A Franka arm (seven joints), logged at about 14 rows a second.
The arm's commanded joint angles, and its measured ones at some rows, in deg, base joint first. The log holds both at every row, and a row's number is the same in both.
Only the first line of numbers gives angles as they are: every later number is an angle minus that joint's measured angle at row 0.
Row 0, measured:
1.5 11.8 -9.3 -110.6 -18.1 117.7 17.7
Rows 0 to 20, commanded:
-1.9 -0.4 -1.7 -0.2 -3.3 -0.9 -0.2
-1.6 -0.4 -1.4 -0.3 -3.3 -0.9 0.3
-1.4 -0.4 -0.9 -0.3 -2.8 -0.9 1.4
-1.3 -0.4 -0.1 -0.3 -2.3 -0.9 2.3
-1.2 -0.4 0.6 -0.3 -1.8 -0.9 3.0
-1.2 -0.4 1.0 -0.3 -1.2 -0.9 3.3
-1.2 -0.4 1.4 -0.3 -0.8 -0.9 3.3
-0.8 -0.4 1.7 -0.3 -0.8 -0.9 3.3
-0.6 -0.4 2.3 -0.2 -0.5 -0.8 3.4
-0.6 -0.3 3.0 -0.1 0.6 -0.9 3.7
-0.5 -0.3 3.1 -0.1 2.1 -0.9 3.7
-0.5 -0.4 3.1 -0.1 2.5 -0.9 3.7
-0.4 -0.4 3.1 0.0 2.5 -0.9 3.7
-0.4 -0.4 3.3 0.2 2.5 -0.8 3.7
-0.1 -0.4 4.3 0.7 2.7 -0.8 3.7
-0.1 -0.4 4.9 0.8 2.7 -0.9 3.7
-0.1 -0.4 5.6 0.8 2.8 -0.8 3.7
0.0 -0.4 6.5 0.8 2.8 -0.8 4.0
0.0 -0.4 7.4 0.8 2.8 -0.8 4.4
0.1 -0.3 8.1 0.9 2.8 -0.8 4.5
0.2 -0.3 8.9 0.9 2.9 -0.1 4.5
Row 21, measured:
-0.1 0.0 7.4 0.4 1.3 -0.1 3.3
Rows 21 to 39, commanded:
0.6 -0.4 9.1 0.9 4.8 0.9 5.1
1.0 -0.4 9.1 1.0 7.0 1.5 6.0
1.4 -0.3 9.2 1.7 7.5 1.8 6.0
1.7 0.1 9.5 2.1 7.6 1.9 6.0
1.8 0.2 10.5 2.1 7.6 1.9 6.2
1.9 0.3 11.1 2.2 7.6 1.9 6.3
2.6 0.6 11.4 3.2 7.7 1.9 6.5
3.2 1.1 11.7 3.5 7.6 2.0 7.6
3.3 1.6 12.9 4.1 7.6 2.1 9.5
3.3 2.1 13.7 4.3 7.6 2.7 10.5
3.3 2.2 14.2 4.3 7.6 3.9 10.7
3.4 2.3 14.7 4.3 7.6 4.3 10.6
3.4 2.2 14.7 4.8 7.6 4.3 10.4
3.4 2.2 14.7 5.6 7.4 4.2 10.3
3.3 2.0 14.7 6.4 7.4 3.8 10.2
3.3 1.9 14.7 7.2 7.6 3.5 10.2
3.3 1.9 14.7 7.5 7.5 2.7 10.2
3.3 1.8 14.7 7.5 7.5 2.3 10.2
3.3 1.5 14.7 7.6 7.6 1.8 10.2
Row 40, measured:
3.1 0.9 14.5 5.4 6.6 3.4 9.3
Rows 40 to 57, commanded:
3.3 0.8 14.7 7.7 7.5 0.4 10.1
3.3 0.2 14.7 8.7 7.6 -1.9 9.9
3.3 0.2 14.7 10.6 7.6 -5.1 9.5
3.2 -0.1 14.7 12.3 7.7 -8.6 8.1
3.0 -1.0 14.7 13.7 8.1 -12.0 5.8
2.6 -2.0 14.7 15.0 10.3 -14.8 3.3
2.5 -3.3 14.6 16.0 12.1 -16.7 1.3
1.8 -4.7 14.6 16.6 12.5 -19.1 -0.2
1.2 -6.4 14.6 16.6 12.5 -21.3 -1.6
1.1 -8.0 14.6 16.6 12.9 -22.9 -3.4
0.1 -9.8 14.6 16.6 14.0 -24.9 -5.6
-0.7 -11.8 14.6 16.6 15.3 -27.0 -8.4
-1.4 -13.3 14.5 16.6 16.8 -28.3 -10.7
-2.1 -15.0 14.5 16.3 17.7 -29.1 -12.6
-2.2 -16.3 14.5 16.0 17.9 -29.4 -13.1
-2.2 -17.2 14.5 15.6 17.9 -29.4 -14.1
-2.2 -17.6 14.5 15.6 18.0 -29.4 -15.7
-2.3 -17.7 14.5 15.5 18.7 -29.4 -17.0
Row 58, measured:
-1.8 -16.5 14.4 16.8 16.5 -29.3 -14.2
